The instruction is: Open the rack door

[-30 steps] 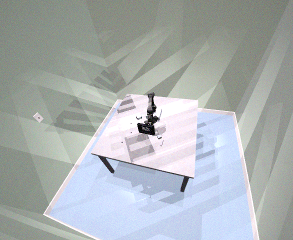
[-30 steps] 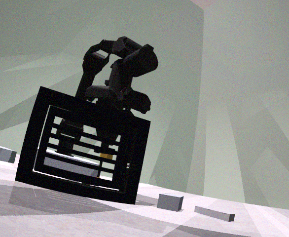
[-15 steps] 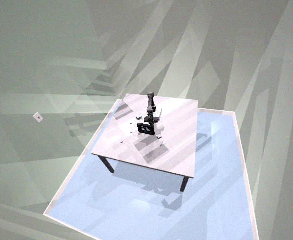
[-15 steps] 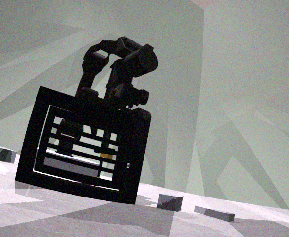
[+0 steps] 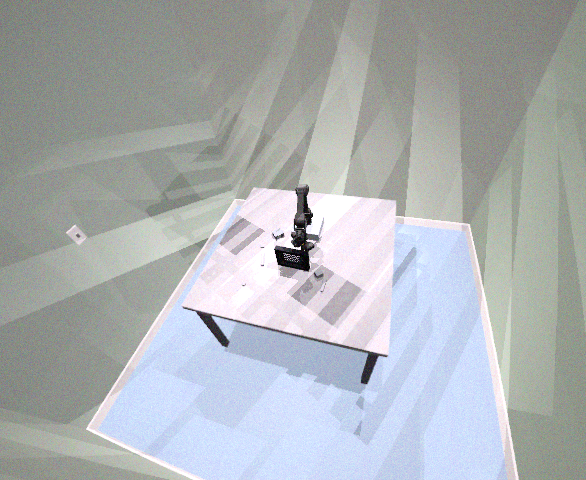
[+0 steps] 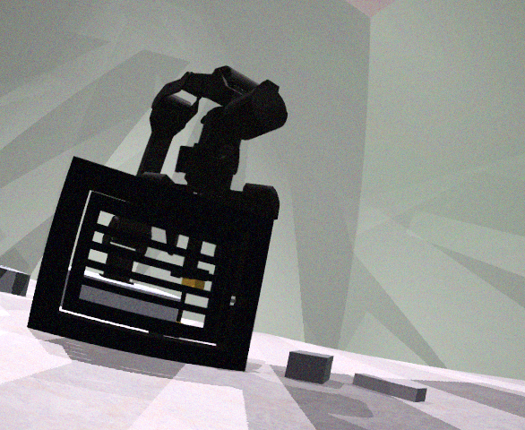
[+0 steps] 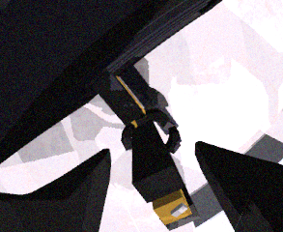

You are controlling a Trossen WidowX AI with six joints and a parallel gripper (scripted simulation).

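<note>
Now: gripper tip 1 cm to the left of the upright handle and 1 cm above it. From my gripper tip the other things lie so: flat bar: 21 cm ahead, 15 cm to the left, 11 cm below; then block: 12 cm ahead, 11 cm to the left, 10 cm below.
</note>
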